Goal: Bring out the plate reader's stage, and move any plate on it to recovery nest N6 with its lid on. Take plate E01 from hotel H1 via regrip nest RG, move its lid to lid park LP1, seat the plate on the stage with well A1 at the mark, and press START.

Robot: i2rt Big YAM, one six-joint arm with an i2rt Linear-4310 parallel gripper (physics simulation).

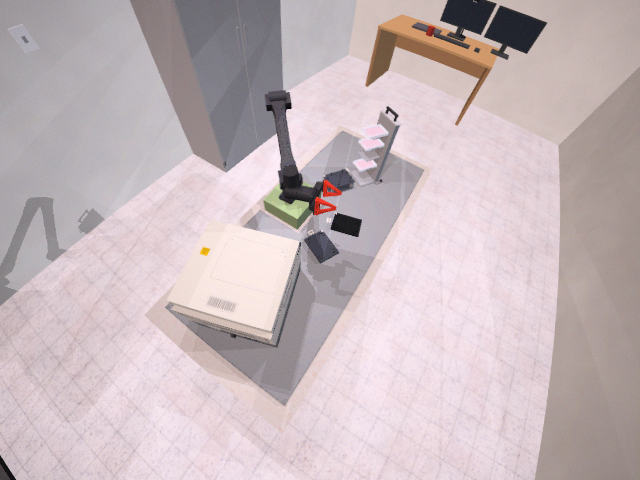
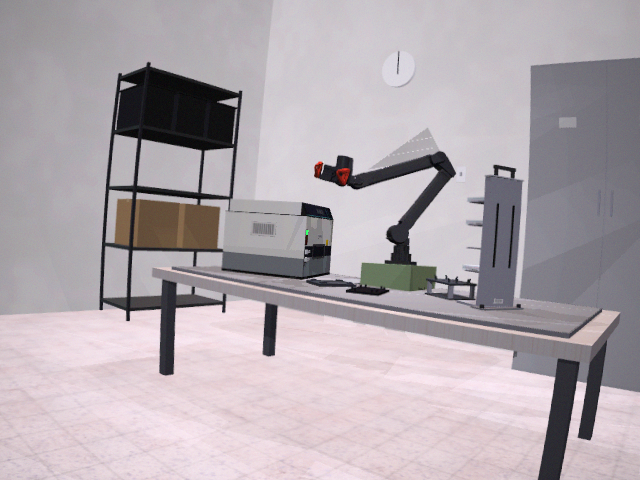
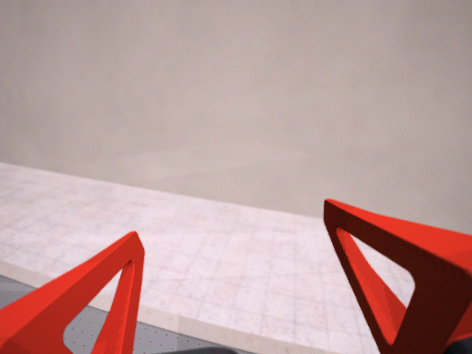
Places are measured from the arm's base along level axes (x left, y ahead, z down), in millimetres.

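Where they show: gripper, between the fingertips: (image 1: 339,200) (image 2: 325,169) (image 3: 231,226); arm's base, origin of its link: (image 2: 400,264).
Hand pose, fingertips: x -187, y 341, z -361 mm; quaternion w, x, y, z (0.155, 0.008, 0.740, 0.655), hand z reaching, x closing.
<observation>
Each offset is from my fingertips to the top centre of the thing. "*": to the spot under its first point.
My gripper (image 1: 338,200) (image 2: 330,173) (image 3: 231,226) is open and empty, high above the table beside the plate reader. The cream and grey plate reader @(dx -371, dy -203, dz +128 mm) (image 1: 242,279) (image 2: 263,240) stands at one end, with a small green light on its front; no stage shows outside it. The hotel (image 1: 388,149) (image 2: 498,232) stands at the other end and holds pale pink plates @(dx +632, dy -76, dz +88 mm) (image 1: 374,131) on several levels; I cannot tell which is E01. A raised dark stand (image 1: 339,179) (image 2: 452,282) is beside the hotel. Labels for RG, LP1 and N6 are not readable.
A black flat holder @(dx +233, dy +7, dz +433 mm) (image 1: 346,224) (image 2: 367,290) and a dark grey flat plate-sized pad @(* dx +28, dy -45, dz +441 mm) (image 1: 321,246) (image 2: 329,282) lie between reader and hotel. The arm stands on a green block (image 1: 287,209) (image 2: 385,275). The table edge (image 2: 320,306) runs along the front.
</observation>
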